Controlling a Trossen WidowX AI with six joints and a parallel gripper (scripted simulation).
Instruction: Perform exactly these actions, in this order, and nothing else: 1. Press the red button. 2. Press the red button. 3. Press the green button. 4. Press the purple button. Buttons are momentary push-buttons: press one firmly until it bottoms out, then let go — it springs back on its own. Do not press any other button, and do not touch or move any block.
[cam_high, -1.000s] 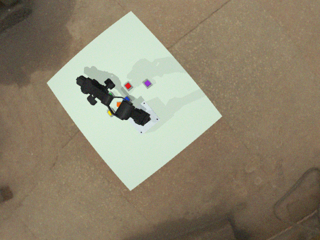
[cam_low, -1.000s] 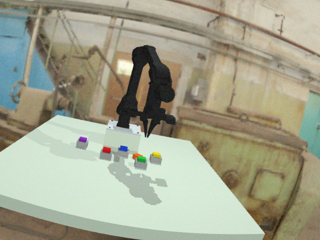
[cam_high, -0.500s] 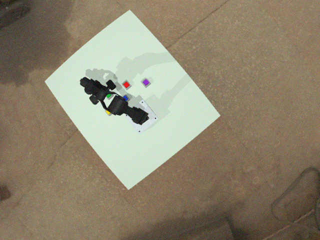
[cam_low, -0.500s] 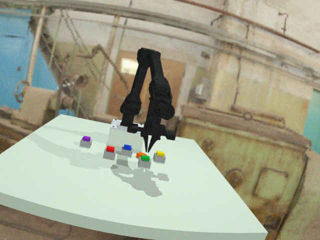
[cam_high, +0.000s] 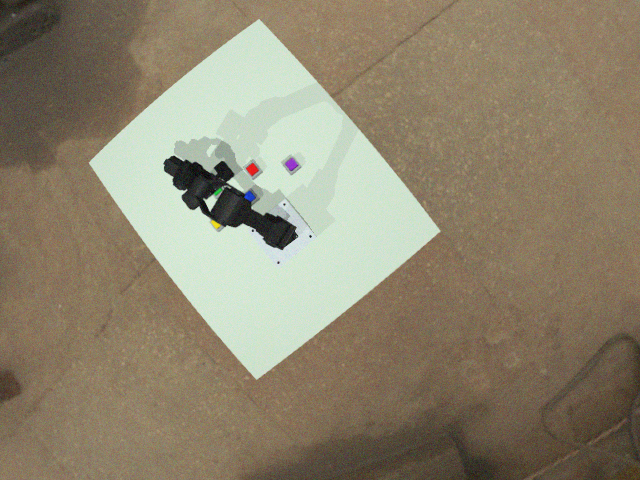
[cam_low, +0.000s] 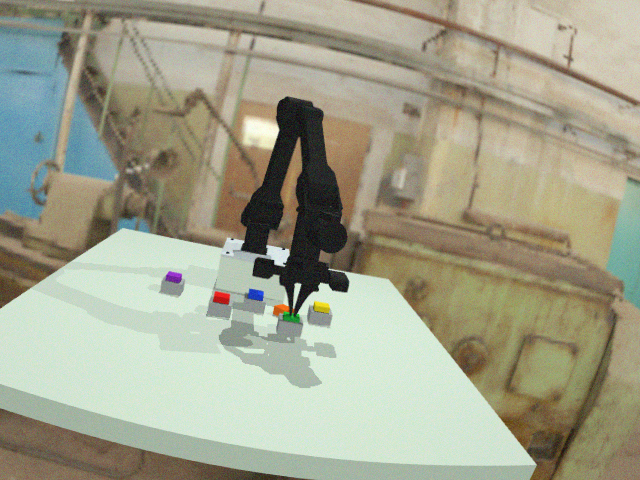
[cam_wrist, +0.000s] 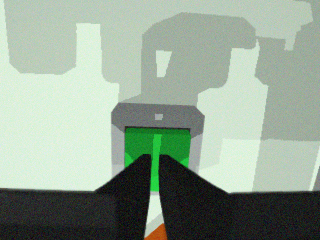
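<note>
Right now my gripper tip is 1 cm above the green button. The rest, counted from my gripper tip: blue button: 10 cm behind, 8 cm to the right; small orange block: 9 cm behind, 2 cm to the right, 2 cm below; yellow button: 10 cm behind, 7 cm to the left.
</note>
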